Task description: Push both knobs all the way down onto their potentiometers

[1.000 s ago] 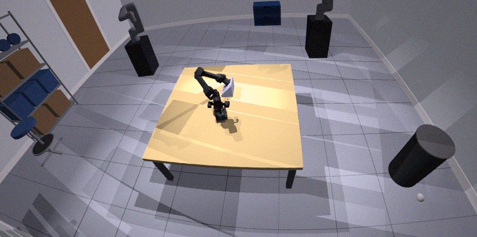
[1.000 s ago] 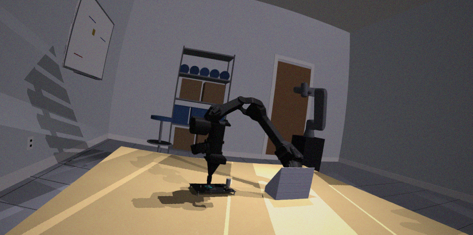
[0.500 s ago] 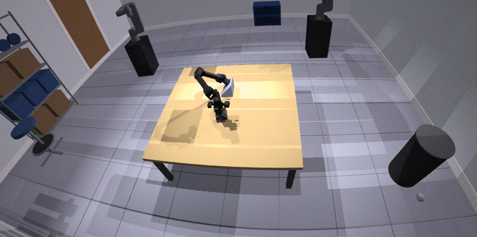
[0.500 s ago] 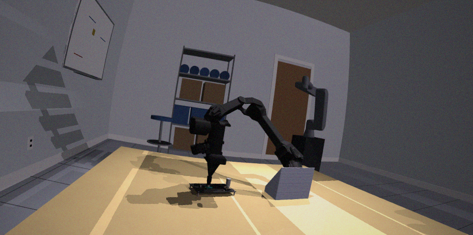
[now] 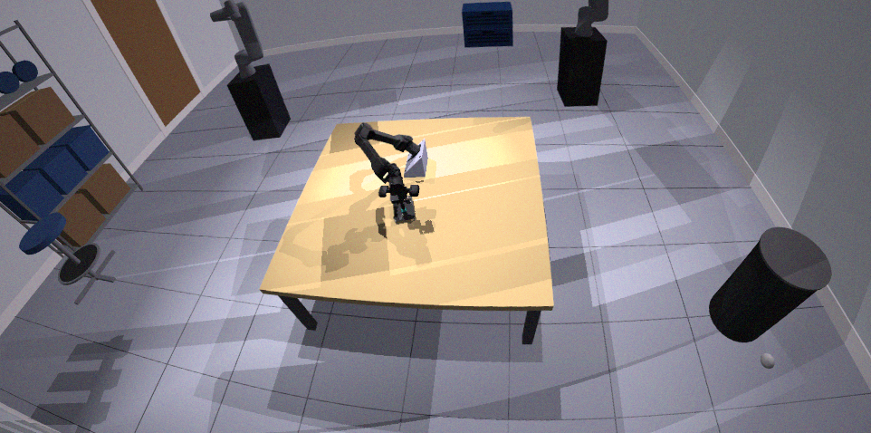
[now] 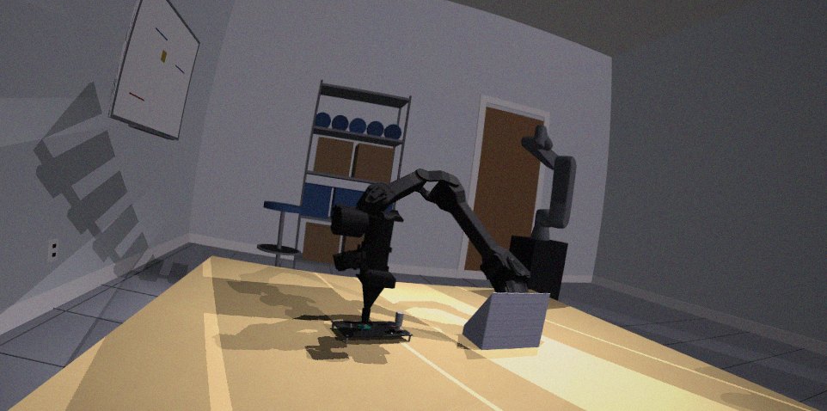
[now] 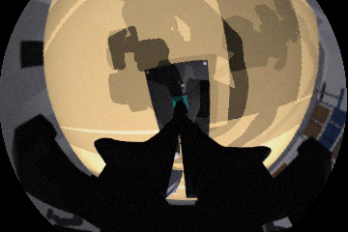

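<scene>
Now: gripper tip 2 cm above the black knob. The rest, counted from my gripper tip: grey knob: 8 cm behind, 2 cm below.
</scene>
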